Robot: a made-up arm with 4 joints. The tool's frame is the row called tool. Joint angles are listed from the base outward. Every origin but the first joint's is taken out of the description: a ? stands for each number. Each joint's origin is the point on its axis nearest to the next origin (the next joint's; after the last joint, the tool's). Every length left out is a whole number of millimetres.
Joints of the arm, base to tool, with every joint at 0 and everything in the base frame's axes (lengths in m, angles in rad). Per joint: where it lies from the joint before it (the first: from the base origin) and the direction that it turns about. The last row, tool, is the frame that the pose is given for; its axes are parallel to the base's.
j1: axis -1 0 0 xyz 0.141 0.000 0.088
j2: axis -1 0 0 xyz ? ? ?
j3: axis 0 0 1 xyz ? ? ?
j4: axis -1 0 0 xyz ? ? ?
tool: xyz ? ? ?
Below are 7 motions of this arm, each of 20 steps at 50 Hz.
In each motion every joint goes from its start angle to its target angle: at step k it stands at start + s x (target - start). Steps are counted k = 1, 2, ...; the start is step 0. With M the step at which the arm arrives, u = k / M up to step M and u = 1 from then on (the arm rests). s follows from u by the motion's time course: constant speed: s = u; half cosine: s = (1 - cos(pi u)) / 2; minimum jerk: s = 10 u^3 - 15 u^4 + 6 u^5.
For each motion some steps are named. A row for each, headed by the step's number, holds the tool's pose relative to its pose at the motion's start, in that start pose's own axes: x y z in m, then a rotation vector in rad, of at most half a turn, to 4 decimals.
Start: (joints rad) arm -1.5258 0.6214 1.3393 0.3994
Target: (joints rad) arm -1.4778 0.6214 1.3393 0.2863
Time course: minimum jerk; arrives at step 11
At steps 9, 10, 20:
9: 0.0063 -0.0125 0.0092 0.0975 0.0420 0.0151
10: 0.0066 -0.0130 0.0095 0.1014 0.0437 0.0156
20: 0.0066 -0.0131 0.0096 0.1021 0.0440 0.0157

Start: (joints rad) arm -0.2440 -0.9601 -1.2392 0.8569
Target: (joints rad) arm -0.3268 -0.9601 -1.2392 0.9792
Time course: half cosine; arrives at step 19
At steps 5, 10, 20:
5: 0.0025 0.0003 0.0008 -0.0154 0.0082 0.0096
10: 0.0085 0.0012 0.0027 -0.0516 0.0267 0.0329
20: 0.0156 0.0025 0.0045 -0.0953 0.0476 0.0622

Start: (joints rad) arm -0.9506 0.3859 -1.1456 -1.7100
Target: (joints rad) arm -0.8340 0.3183 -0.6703 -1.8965
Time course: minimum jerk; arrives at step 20
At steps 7, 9, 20:
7: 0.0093 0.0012 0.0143 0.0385 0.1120 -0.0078
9: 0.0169 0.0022 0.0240 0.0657 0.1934 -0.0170
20: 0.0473 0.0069 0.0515 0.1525 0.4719 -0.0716

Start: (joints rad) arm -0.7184 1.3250 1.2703 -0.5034
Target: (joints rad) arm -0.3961 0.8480 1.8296 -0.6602
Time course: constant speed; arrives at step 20
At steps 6, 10, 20:
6: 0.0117 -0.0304 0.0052 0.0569 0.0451 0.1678
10: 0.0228 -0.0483 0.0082 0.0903 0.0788 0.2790
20: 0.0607 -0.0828 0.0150 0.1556 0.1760 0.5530

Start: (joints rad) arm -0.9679 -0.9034 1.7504 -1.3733
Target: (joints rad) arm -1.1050 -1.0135 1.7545 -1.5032
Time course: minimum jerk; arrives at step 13
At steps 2, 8, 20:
2: -0.0003 -0.0019 -0.0006 0.0024 -0.0012 0.0068
8: -0.0026 -0.0479 -0.0132 0.0603 -0.0231 0.1708
20: -0.0008 -0.0673 -0.0183 0.0846 -0.0281 0.2416

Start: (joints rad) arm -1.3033 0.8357 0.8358 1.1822
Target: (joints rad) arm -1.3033 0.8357 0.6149 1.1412
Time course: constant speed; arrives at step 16
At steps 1, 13, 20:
1: 0.0005 0.0006 0.0019 0.0026 0.0128 -0.0052
13: 0.0086 0.0081 0.0241 0.0332 0.1650 -0.0708
20: 0.0112 0.0099 0.0294 0.0408 0.2027 -0.0879

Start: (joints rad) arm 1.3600 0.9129 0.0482 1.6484
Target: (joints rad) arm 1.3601 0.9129 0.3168 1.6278
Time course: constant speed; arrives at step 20
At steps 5, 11, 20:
5: -0.0040 0.0004 -0.0110 0.0051 -0.0670 -0.0050
11: -0.0077 0.0010 -0.0246 0.0113 -0.1473 -0.0106
20: -0.0112 0.0019 -0.0454 0.0204 -0.2680 -0.0180

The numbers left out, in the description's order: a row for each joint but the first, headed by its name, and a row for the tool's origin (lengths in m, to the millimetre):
j2: 0.000 -0.056 0.053
j3: 0.000 -0.104 0.037
j4: -0.159 -0.014 0.000
tool: 0.000 -0.050 0.075

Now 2 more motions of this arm.
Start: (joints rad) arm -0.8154 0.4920 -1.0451 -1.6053
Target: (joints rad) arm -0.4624 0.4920 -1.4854 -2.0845
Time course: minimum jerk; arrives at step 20
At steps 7, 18, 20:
7: -0.0075 -0.0032 -0.0231 0.0746 -0.0964 0.0830
18: -0.0029 -0.0212 -0.1007 0.3564 -0.3274 0.4421
20: -0.0026 -0.0214 -0.1015 0.3599 -0.3292 0.4469

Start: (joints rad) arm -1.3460 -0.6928 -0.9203 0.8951
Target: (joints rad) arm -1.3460 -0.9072 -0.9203 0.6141
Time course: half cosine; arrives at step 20
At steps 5, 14, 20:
5: 0.0031 -0.0052 -0.0034 0.0602 0.0160 0.0192
14: 0.0173 -0.0246 -0.0224 0.3258 0.0963 0.0960
20: 0.0218 -0.0295 -0.0295 0.4102 0.1251 0.1176

